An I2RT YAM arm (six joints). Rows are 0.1 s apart.
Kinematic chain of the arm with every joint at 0, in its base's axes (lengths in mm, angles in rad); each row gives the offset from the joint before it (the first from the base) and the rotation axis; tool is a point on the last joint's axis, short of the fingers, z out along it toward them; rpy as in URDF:
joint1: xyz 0 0 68 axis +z
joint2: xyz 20 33.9 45.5 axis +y
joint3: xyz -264 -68.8 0 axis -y
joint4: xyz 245 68.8 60 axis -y
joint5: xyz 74 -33.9 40.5 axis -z
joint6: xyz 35.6 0 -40.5 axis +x
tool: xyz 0 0 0 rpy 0 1.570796 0
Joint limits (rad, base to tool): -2.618..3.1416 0..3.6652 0..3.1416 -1.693..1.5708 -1.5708..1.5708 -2.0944..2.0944
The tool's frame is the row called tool.
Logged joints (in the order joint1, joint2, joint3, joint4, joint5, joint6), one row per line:
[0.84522, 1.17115, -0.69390, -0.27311, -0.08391, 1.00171]
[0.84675, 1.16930, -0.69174, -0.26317, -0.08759, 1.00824]
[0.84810, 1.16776, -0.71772, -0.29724, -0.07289, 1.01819]
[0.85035, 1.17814, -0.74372, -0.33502, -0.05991, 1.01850]
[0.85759, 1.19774, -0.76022, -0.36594, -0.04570, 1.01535]
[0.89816, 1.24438, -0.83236, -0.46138, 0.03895, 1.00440]
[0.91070, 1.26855, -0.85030, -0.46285, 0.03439, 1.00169]
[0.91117, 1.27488, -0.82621, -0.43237, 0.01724, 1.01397]
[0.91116, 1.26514, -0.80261, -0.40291, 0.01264, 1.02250]
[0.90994, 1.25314, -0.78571, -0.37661, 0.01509, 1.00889]
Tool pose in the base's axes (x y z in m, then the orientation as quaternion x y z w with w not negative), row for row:
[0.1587, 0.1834, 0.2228, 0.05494, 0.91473, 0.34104, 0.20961]
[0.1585, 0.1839, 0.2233, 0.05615, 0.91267, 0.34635, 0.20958]
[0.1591, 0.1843, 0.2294, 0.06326, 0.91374, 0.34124, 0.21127]
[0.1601, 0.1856, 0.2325, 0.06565, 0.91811, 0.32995, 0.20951]
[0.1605, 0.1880, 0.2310, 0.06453, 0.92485, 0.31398, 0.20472]
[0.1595, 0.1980, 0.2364, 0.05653, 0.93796, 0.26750, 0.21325]
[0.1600, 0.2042, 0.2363, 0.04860, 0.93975, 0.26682, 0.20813]
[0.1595, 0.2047, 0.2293, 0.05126, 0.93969, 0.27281, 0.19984]
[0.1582, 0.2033, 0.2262, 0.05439, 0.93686, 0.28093, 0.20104]
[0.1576, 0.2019, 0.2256, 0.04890, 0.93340, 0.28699, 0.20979]
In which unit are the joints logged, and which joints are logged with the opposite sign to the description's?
The joints are logged in radians. Opposite sign: joint3.
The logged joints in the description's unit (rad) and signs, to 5 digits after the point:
[0.84522, 1.17115, 0.69390, -0.27311, -0.08391, 1.00171]
[0.84675, 1.16930, 0.69174, -0.26317, -0.08759, 1.00824]
[0.84810, 1.16776, 0.71772, -0.29724, -0.07289, 1.01819]
[0.85035, 1.17814, 0.74372, -0.33502, -0.05991, 1.01850]
[0.85759, 1.19774, 0.76022, -0.36594, -0.04570, 1.01535]
[0.89816, 1.24438, 0.83236, -0.46138, 0.03895, 1.00440]
[0.91070, 1.26855, 0.85030, -0.46285, 0.03439, 1.00169]
[0.91117, 1.27488, 0.82621, -0.43237, 0.01724, 1.01397]
[0.91116, 1.26514, 0.80261, -0.40291, 0.01264, 1.02250]
[0.90994, 1.25314, 0.78571, -0.37661, 0.01509, 1.00889]

